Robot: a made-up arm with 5 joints.
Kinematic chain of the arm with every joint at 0, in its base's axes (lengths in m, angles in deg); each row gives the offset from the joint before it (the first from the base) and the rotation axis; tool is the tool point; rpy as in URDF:
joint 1: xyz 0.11 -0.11 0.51 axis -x
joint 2: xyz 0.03 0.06 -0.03 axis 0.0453 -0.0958 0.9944
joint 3: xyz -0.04 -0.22 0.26 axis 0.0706 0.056 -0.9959
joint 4: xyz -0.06 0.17 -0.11 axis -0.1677 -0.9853 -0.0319
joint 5: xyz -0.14 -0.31 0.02 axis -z
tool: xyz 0.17 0.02 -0.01 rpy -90 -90 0
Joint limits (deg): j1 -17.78..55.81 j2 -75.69..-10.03 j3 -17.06..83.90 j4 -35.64..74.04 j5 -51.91..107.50
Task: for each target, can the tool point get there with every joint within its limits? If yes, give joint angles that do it. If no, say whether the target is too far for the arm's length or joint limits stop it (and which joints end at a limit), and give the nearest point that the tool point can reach.
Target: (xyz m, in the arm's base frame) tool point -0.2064 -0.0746 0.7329
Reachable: yes | joints 42.84 -22.22 46.48 41.09 36.13
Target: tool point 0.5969 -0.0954 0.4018
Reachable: no: joint limits stop it (at a limit: joint 1, joint 2, joint 3, joint 4, joint 5) | nearest point 0.0823 -0.0312 0.5945 | short by 0.553 m
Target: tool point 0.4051 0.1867 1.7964
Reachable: no: too far | nearest point -0.0938 -0.2267 1.0190 | short by 1.012 m
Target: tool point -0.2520 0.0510 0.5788
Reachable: yes | joints 27.53 -67.12 37.96 -26.82 32.98
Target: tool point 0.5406 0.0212 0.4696
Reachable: no: joint limits stop it (at a limit: joint 1, joint 2, joint 3, joint 5) | nearest point 0.0831 -0.0206 0.5968 | short by 0.477 m
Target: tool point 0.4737 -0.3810 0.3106
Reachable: no: joint limits stop it (at a limit: joint 1, joint 2, joint 3, joint 4) | nearest point 0.0526 -0.4371 0.4932 | short by 0.462 m
